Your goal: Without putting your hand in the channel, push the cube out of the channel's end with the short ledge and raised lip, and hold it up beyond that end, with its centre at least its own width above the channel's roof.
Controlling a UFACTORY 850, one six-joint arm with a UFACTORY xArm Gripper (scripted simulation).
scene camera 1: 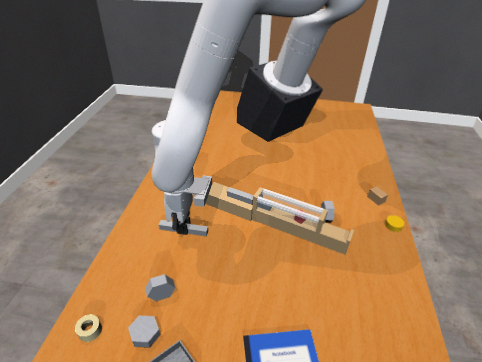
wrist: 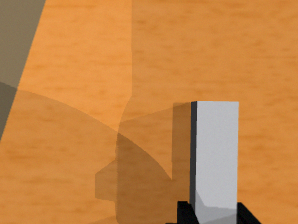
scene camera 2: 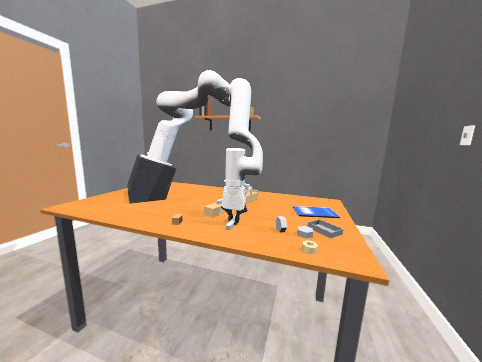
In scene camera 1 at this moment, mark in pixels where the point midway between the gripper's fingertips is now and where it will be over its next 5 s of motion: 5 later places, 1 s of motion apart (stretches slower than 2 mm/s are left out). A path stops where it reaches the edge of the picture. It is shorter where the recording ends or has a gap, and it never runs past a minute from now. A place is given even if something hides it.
The gripper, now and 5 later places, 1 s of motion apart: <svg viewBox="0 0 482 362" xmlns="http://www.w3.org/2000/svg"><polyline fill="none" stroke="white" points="183,229 180,201 204,173 206,184 211,187 232,194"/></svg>
